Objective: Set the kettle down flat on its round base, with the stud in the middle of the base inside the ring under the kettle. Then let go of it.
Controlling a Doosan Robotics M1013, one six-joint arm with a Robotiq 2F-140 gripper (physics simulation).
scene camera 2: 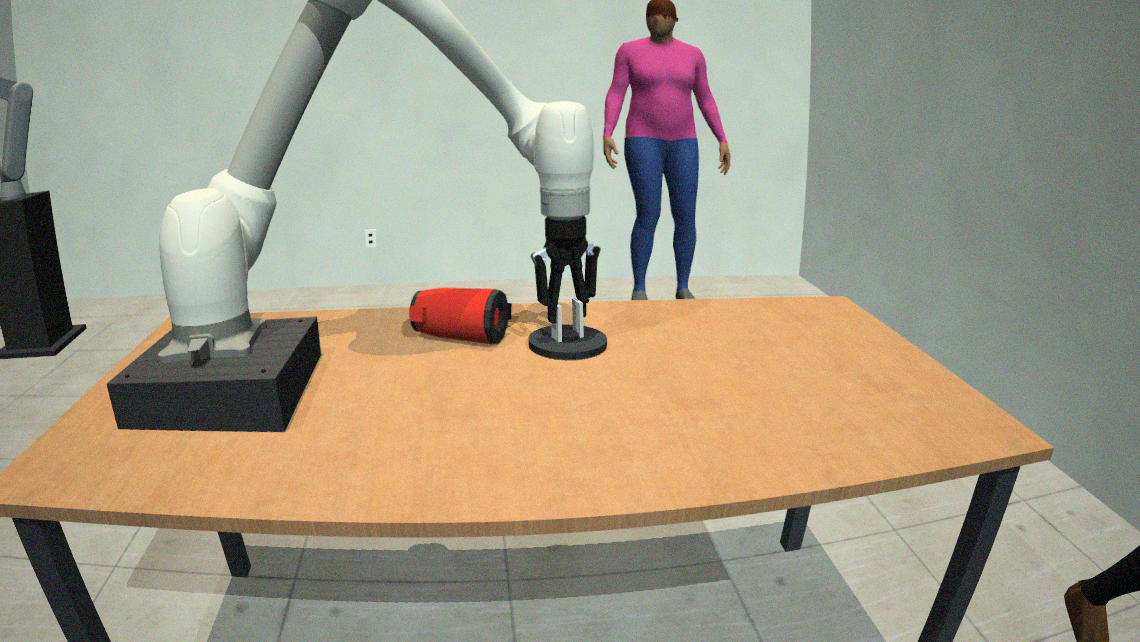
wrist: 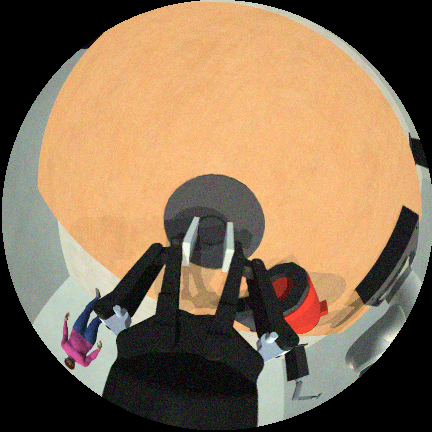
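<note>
The red kettle (scene camera 2: 458, 315) (wrist: 309, 312) lies on its side at the back of the table, left of the base in the scene view. Its dark-rimmed end with a red recess faces towards the base. The round dark base (scene camera 2: 595, 344) (wrist: 215, 192) lies flat on the table. My gripper (scene camera 2: 568, 329) (wrist: 211, 228) points down over the base, its pale finger pads shut on the stud in the base's middle. The stud's round top shows between the pads in the wrist view. The ring under the kettle cannot be made out clearly.
The wooden table (scene camera 2: 638, 430) (wrist: 215, 100) carries the arm's dark mounting block (scene camera 2: 199, 406) (wrist: 387, 260) at the left in the scene view. A person in a pink top (scene camera 2: 663, 87) (wrist: 80, 345) stands behind the table. Part of another person's leg (scene camera 2: 1112, 582) shows at the lower right.
</note>
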